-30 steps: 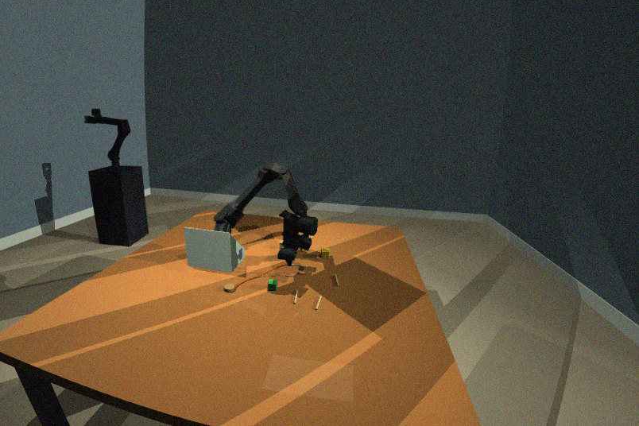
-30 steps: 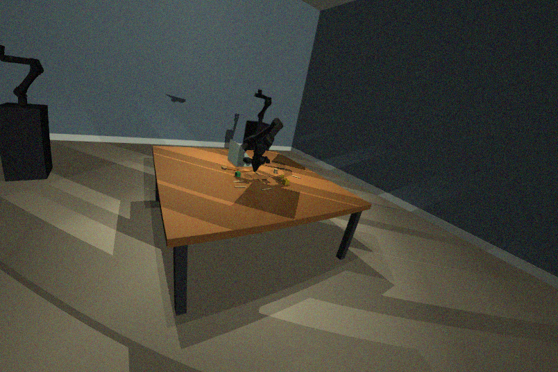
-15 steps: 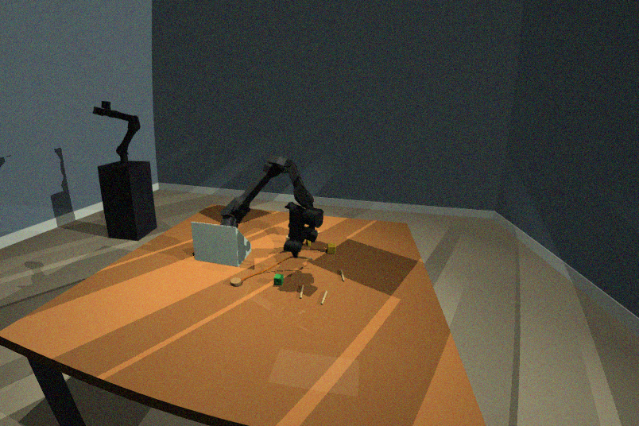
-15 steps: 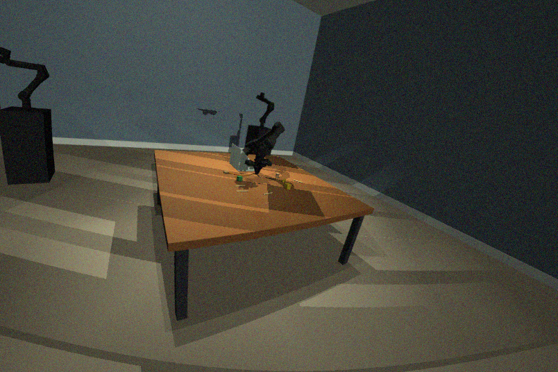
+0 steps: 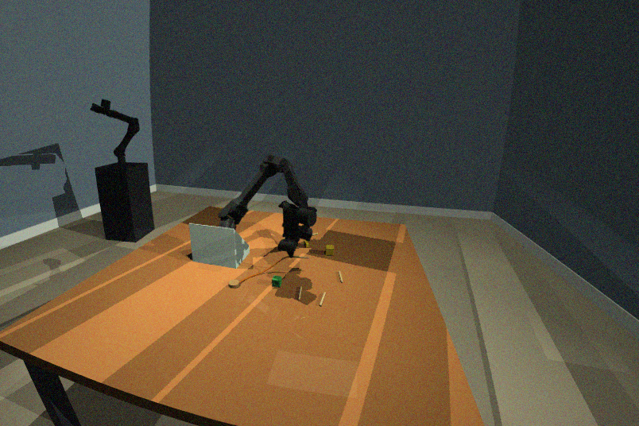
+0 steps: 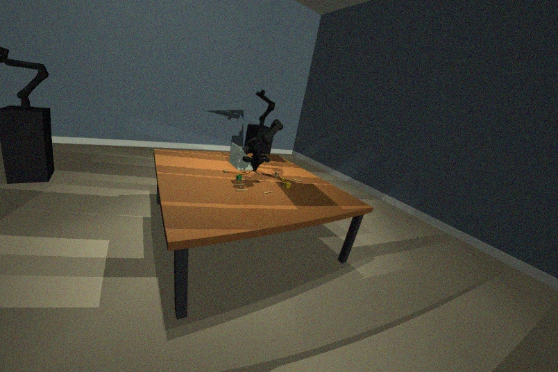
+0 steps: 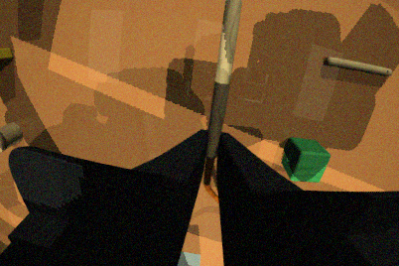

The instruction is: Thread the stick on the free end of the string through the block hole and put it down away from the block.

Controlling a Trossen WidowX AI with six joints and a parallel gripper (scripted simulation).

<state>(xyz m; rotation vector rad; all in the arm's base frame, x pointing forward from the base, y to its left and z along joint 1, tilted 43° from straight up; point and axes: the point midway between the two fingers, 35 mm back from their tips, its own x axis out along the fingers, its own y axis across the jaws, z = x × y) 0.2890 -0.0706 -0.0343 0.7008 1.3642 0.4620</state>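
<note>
Now: gripper tip 90 mm to the left of the green block, 60 mm above it and 50 mm past it. Also, from my gripper tip: yellow cube 180 mm to the left, 160 mm ahead, 50 mm below; round wooden button 200 mm behind, 110 mm to the right, 70 mm below; thin pale stick 10 mm ahead.
</note>
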